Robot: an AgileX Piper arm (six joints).
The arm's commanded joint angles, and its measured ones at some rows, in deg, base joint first. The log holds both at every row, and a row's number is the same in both.
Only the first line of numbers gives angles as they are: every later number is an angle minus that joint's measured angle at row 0.
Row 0, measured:
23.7, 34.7, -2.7, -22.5, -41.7, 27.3
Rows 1 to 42, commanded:
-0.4, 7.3, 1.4, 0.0, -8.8, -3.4
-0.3, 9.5, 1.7, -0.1, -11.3, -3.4
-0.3, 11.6, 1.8, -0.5, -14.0, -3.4
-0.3, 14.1, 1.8, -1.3, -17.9, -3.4
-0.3, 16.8, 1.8, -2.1, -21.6, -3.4
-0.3, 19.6, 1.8, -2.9, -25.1, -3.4
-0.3, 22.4, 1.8, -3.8, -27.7, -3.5
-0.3, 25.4, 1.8, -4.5, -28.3, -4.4
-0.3, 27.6, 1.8, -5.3, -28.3, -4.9
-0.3, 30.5, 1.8, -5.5, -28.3, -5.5
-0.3, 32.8, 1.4, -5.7, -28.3, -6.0
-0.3, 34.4, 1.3, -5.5, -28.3, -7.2
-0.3, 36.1, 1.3, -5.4, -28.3, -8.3
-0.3, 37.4, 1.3, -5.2, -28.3, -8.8
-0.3, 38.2, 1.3, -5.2, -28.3, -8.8
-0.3, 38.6, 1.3, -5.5, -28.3, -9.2
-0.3, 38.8, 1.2, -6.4, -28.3, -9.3
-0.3, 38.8, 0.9, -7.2, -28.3, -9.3
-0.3, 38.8, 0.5, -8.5, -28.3, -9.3
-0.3, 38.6, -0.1, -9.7, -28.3, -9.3
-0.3, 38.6, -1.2, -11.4, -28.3, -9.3
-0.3, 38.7, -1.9, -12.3, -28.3, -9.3
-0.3, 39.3, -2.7, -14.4, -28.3, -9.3
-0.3, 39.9, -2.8, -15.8, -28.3, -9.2
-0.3, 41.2, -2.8, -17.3, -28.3, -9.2
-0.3, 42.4, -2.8, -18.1, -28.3, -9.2
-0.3, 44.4, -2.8, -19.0, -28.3, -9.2
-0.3, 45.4, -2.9, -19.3, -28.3, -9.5
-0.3, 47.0, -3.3, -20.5, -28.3, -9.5
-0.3, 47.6, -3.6, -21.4, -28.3, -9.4
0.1, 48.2, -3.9, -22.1, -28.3, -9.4
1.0, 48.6, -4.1, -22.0, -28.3, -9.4
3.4, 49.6, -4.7, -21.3, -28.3, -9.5
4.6, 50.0, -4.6, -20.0, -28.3, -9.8
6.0, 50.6, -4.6, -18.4, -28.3, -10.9
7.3, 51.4, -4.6, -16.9, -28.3, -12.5
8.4, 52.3, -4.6, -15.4, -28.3, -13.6
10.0, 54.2, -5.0, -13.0, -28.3, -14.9
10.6, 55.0, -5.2, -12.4, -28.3, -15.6
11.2, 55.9, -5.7, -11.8, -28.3, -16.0
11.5, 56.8, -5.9, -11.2, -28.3, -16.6
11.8, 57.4, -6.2, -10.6, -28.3, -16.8
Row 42, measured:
10.3, 54.8, -5.2, -13.7, -27.5, -14.5
